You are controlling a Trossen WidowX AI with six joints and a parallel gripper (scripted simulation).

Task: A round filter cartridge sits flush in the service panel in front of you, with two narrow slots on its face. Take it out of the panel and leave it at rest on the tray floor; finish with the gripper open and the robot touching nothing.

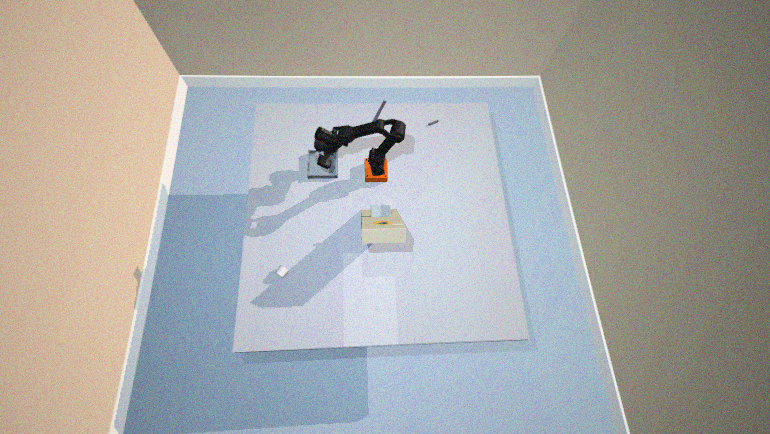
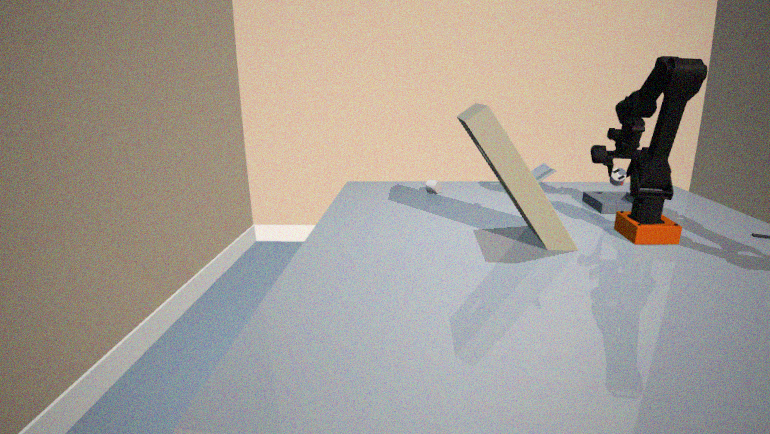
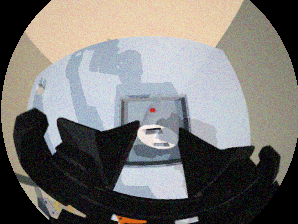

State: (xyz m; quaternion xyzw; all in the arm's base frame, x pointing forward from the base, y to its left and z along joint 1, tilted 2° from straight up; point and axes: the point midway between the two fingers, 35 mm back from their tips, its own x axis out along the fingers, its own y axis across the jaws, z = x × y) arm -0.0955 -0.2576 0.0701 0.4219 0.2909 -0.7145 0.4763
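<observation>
My gripper tip is right at the white round filter cartridge. Also, from my gripper tip: small grey block (530 mm ahead, 270 mm to the right, 80 mm below); then beige service panel (430 mm ahead, 210 mm to the left, 60 mm above); then grey tray (90 mm below).
</observation>
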